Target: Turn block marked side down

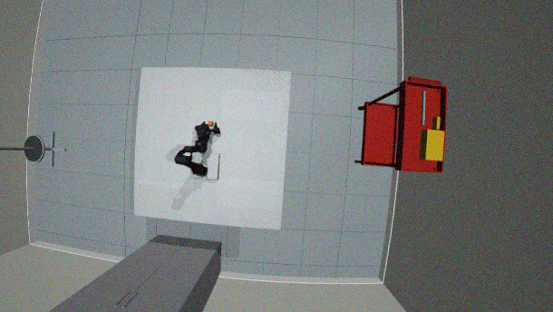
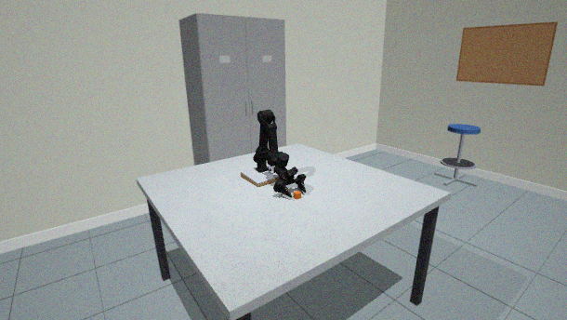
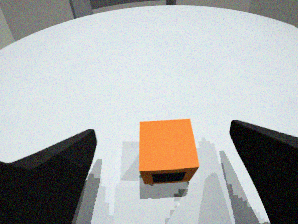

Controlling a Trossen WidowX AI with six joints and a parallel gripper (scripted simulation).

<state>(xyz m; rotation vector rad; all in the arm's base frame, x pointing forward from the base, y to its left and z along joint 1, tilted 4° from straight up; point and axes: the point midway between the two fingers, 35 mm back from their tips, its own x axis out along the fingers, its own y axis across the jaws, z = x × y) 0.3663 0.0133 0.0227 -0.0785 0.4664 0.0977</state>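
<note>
My gripper tip is now 2 cm past the block and 1 cm above it.
</note>
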